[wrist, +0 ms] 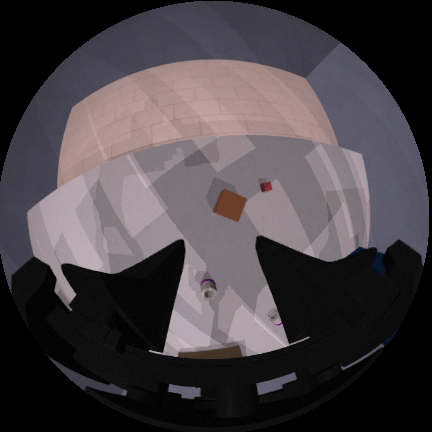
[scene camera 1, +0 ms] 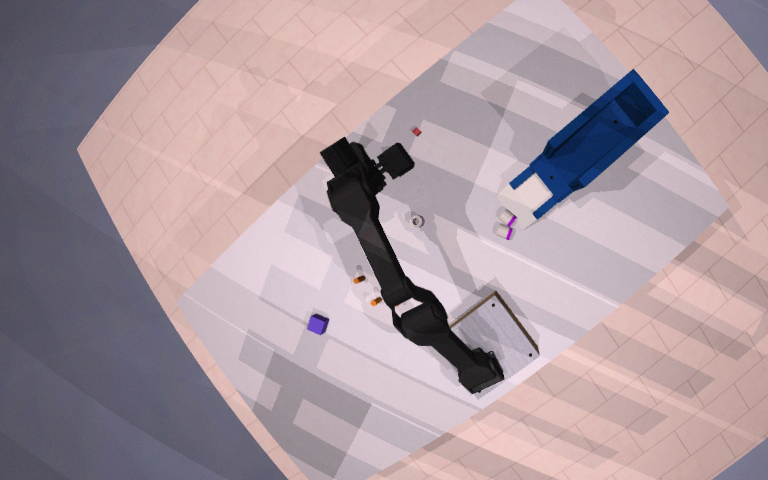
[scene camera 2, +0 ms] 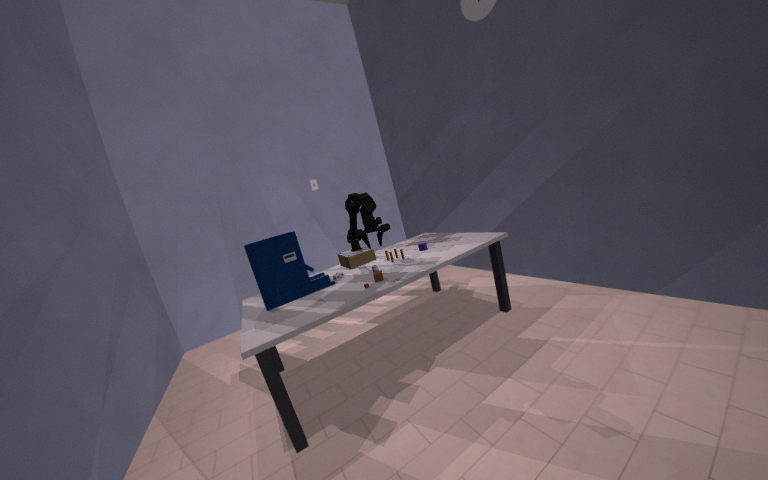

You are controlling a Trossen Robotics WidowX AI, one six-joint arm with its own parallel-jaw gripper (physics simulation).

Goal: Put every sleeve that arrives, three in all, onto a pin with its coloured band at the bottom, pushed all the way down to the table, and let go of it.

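Note:
One pale sleeve [scene camera 1: 417, 220] [scene camera 2: 374, 268] [wrist: 208, 289] stands upright on the table, off the pins, its purple band at the bottom. Two more sleeves [scene camera 1: 507, 216] [scene camera 1: 505, 231] lie on their sides beside the blue chute's lower end; in the wrist view one of them [wrist: 274, 316] shows partly behind the right finger. Several orange pins [scene camera 1: 359, 279] [scene camera 1: 376, 301] [scene camera 2: 395, 253] stand bare; the arm hides some in scene camera 1. My gripper [scene camera 1: 368, 159] [scene camera 2: 374, 245] [wrist: 220, 243] is open and empty, above the table, with the upright sleeve between the fingers' outlines in the wrist view but well below them.
An orange block [scene camera 2: 378, 275] [wrist: 230, 205] and a small red cube [scene camera 1: 416, 131] [scene camera 2: 366, 285] [wrist: 266, 186] lie beyond the upright sleeve. A purple cube [scene camera 1: 318, 324] [scene camera 2: 422, 246] lies past the pins. The blue chute [scene camera 1: 589, 141] [scene camera 2: 277, 271] and the arm's box-shaped base [scene camera 1: 504, 325] [scene camera 2: 357, 259] stand on the table.

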